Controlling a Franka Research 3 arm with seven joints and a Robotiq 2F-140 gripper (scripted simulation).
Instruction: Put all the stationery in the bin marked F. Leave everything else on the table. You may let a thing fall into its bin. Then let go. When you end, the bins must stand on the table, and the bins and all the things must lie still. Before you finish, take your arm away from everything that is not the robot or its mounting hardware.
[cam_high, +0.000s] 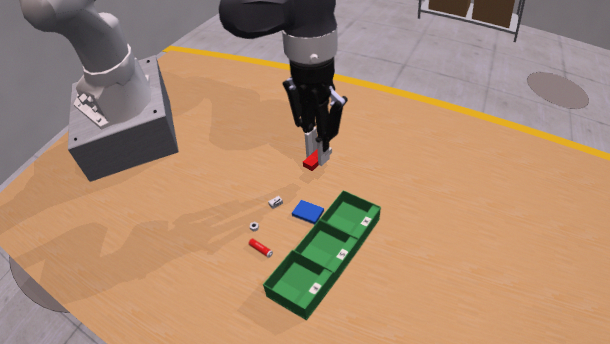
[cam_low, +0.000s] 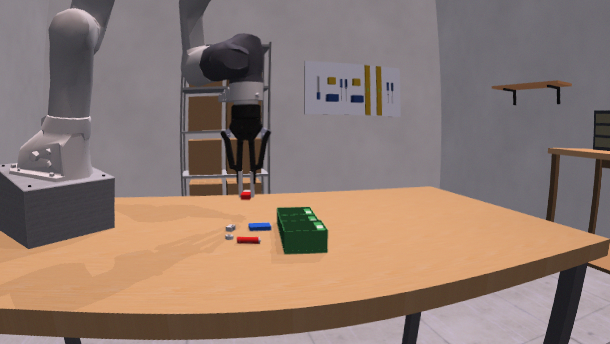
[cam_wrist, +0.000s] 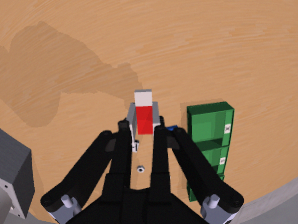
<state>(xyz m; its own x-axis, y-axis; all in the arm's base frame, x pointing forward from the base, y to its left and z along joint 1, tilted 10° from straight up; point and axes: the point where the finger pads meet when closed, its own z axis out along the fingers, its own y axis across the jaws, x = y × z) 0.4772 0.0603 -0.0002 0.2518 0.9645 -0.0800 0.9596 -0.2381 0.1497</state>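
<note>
The eraser is 3 cm below my hand and 1 cm to the left of it. From my hand the other things lie so: flat blue block: 9 cm to the right, 9 cm below, 2 cm ahead; then metal nut: 16 cm to the right, 9 cm below, 6 cm behind; then white sharpener-like piece: 9 cm to the right, 9 cm below, 5 cm behind.
</note>
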